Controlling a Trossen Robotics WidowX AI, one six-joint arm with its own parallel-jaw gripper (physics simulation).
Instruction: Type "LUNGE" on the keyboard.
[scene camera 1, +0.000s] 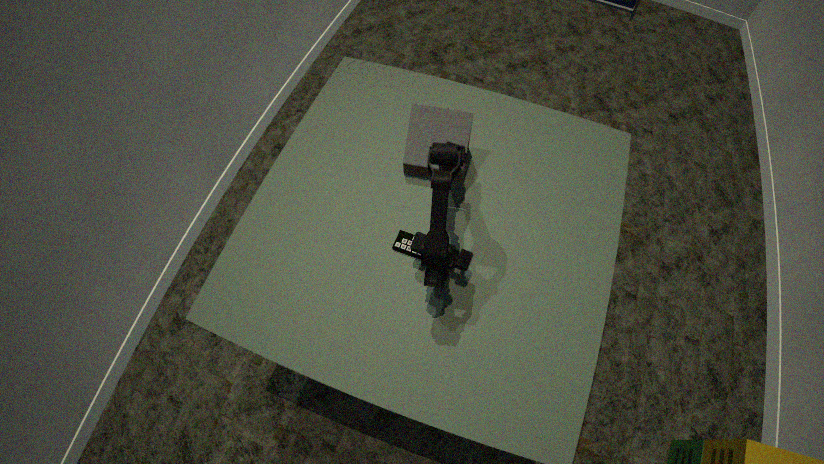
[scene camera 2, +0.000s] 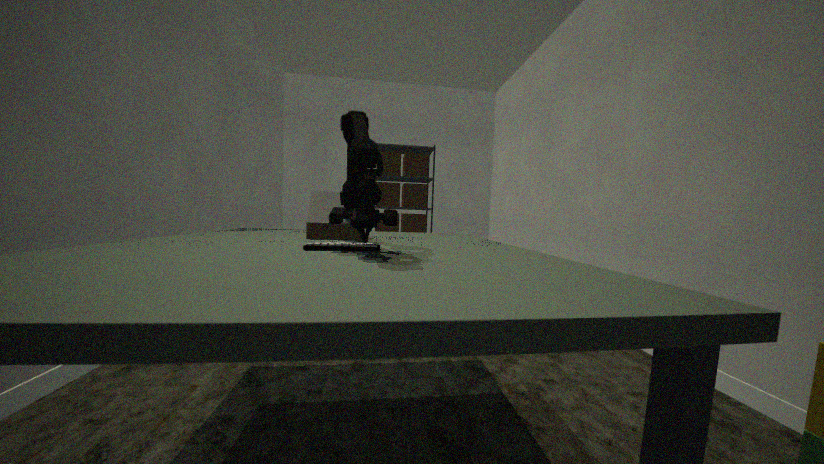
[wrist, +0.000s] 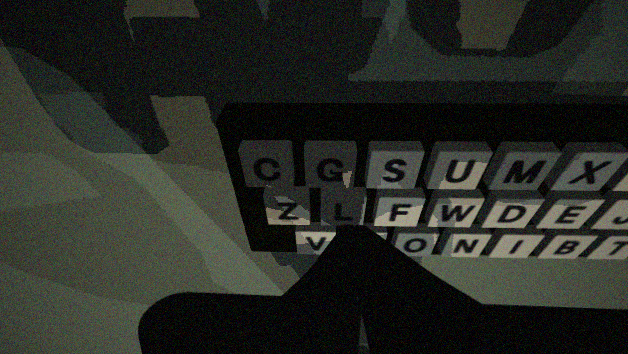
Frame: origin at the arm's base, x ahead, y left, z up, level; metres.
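Where they show: gripper, fingertip midpoint: (scene camera 2: 365, 242) (wrist: 352, 236).
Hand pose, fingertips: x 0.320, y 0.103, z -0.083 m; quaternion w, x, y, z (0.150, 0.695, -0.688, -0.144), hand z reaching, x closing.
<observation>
After its pixels a point has its place.
The black keyboard (scene camera 1: 403, 241) {z -0.087, x 0.338, y -0.035 m} (scene camera 2: 341, 247) {z -0.094, x 0.367, y 0.043 m} (wrist: 400, 120) {z -0.093, x 0.365, y 0.093 m} lies on the table, partly hidden under the arm in the first scene view. In the wrist view its pale keys include the L key (wrist: 342, 206) {z -0.087, x 0.332, y 0.108 m}, U key (wrist: 457, 171) {z -0.087, x 0.351, y 0.074 m}, N key (wrist: 466, 245) {z -0.087, x 0.312, y 0.056 m}, G key (wrist: 330, 167) {z -0.087, x 0.351, y 0.113 m} and E key (wrist: 570, 215) {z -0.087, x 0.332, y 0.027 m}. My gripper (scene camera 2: 365, 238) {z -0.083, x 0.320, y 0.103 m} (wrist: 352, 236) {z -0.083, x 0.320, y 0.103 m} is shut and empty, pointing down at the keyboard. In the wrist view its tips overlap the lower edge of the L key and cover the key between V and O. Whether they touch a key cannot be told.
The pale table (scene camera 1: 322, 190) {z -0.105, x 0.265, y -0.393 m} (scene camera 2: 172, 288) {z -0.104, x 0.745, y -0.100 m} bears a grey block (scene camera 1: 441, 123) {z 0.059, x -0.060, y -0.069 m} at the arm's base. A shelf unit (scene camera 2: 433, 190) stands at the far wall in the second scene view. A yellow object (scene camera 1: 778, 454) shows at the first scene view's lower right corner.
</observation>
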